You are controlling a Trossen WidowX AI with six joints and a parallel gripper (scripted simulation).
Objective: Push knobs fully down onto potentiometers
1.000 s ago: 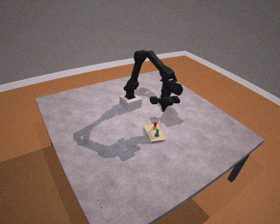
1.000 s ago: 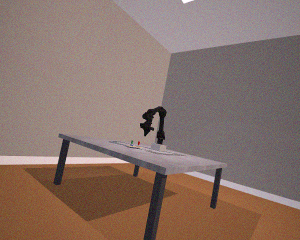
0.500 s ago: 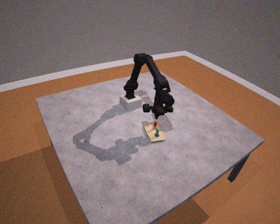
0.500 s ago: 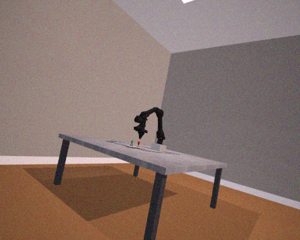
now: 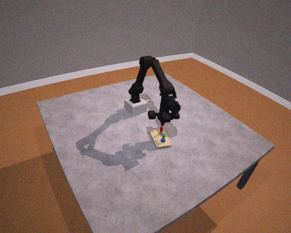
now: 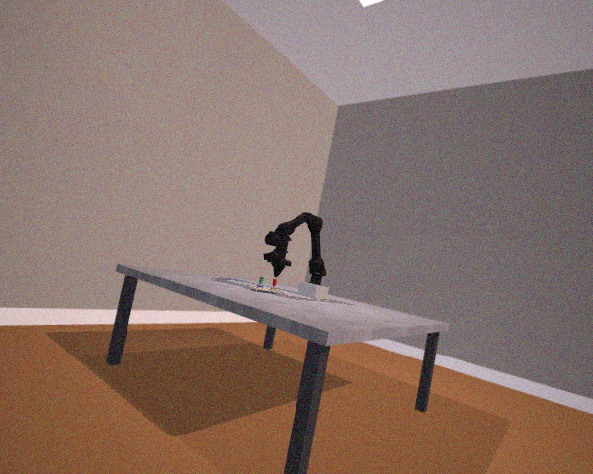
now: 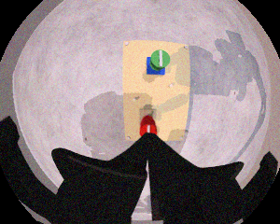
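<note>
Now: the red knob 2 cm below my gripper tip. The rest, counted from my gripper tip: green knob (6 cm ahead, 3 cm to the right, 2 cm below).
</note>
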